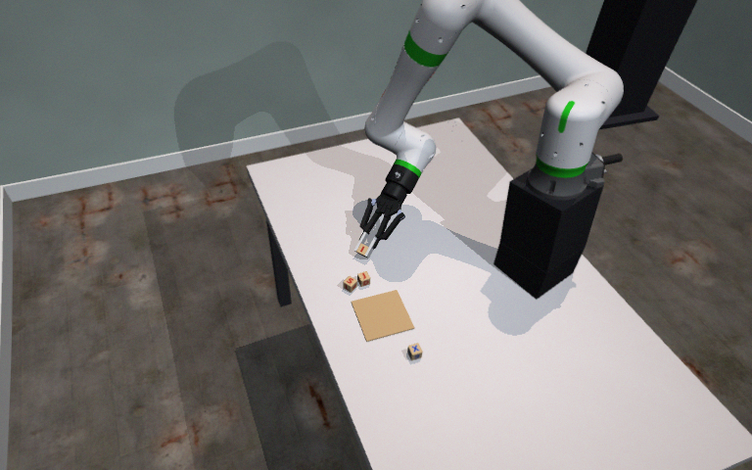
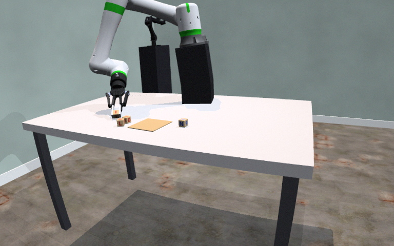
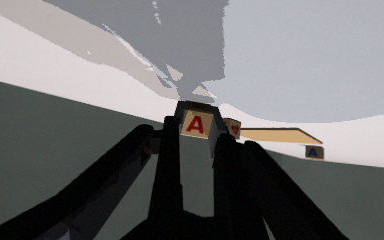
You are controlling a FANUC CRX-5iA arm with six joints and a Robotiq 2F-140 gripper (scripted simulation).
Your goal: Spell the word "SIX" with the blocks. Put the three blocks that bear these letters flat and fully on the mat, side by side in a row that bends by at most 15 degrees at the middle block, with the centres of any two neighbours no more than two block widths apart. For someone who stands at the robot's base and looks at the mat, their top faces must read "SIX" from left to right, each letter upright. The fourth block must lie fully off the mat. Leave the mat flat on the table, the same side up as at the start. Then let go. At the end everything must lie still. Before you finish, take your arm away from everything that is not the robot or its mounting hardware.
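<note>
The block lies 1 cm to the left of my hand, 1 cm below it and 1 cm ahead of it. Also, from my hand: tan mat (24 cm to the left, 3 cm below, 2 cm ahead).
</note>
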